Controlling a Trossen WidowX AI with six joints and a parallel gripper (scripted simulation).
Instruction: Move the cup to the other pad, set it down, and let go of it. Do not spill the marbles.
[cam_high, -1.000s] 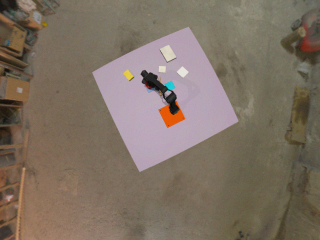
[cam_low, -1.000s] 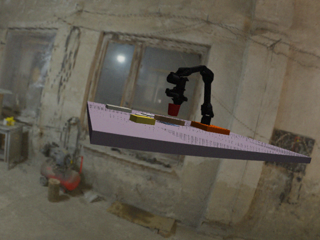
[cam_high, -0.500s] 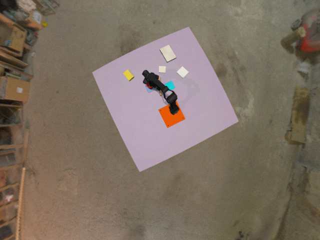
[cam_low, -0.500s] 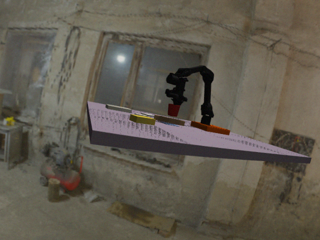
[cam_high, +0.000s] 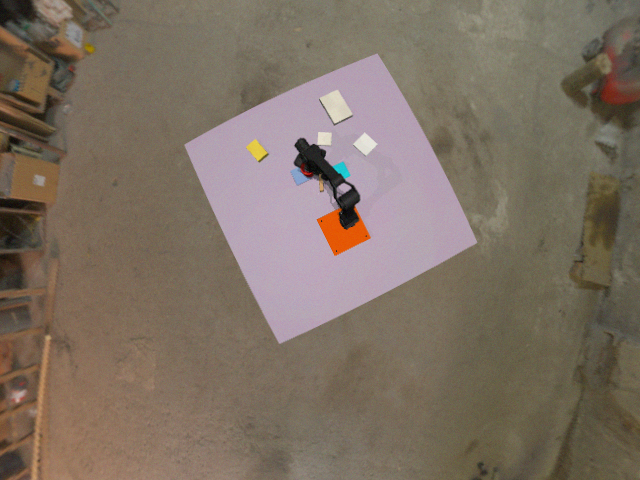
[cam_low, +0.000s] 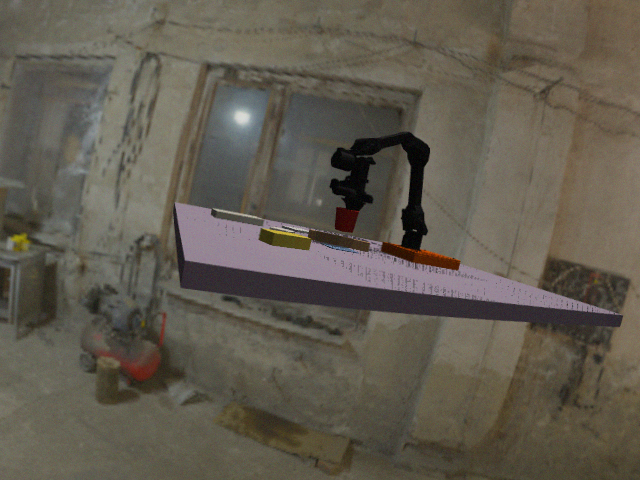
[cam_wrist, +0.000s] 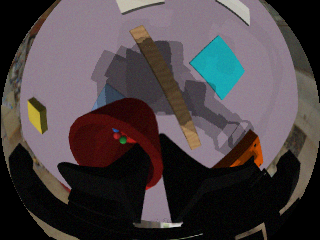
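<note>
Now: the cyan pad 140 mm to the right of my gripper tip, 100 mm below it and 10 mm behind it. Also, from my gripper tip: wooden bar: 80 mm below, 40 mm to the right, 10 mm ahead; cup: 20 mm to the left, 20 mm ahead; blue pad: 100 mm below, 70 mm to the left, 30 mm ahead.
</note>
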